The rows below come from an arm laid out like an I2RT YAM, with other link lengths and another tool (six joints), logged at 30 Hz.
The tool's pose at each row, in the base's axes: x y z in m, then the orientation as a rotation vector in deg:
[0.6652 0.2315 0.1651 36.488 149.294 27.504]
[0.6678 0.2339 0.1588 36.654 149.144 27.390]
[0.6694 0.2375 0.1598 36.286 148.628 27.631]
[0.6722 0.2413 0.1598 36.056 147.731 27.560]
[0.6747 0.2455 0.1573 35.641 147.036 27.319]
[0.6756 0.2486 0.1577 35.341 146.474 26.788]
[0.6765 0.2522 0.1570 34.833 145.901 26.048]
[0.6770 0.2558 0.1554 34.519 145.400 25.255]
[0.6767 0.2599 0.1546 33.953 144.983 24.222]
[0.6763 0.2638 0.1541 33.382 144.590 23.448]
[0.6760 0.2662 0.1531 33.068 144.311 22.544]
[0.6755 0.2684 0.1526 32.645 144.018 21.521]
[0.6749 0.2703 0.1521 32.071 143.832 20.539]
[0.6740 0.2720 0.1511 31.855 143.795 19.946]
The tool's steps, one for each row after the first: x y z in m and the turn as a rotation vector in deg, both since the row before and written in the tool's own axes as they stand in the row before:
[0.0010 0.0003 0.0071 0.058 -0.163 0.101]
[0.0002 0.0040 0.0007 -0.389 -0.428 -0.207]
[-0.0004 0.0042 0.0022 -0.283 -0.868 -0.157]
[0.0009 0.0033 0.0043 -0.149 -0.744 -0.325]
[0.0007 0.0031 0.0008 0.104 -0.702 -0.303]
[0.0013 0.0030 0.0018 0.193 -0.786 -0.493]
[0.0020 0.0025 0.0023 0.295 -0.721 -0.369]
[0.0026 0.0031 0.0013 0.424 -0.724 -0.601]
[0.0024 0.0030 0.0009 0.265 -0.624 -0.554]
[0.0018 0.0016 0.0011 0.445 -0.533 -0.403]
[0.0016 0.0016 0.0005 0.498 -0.582 -0.507]
[0.0016 0.0013 0.0004 0.468 -0.474 -0.612]
[0.0019 0.0009 0.0006 0.335 -0.204 -0.280]

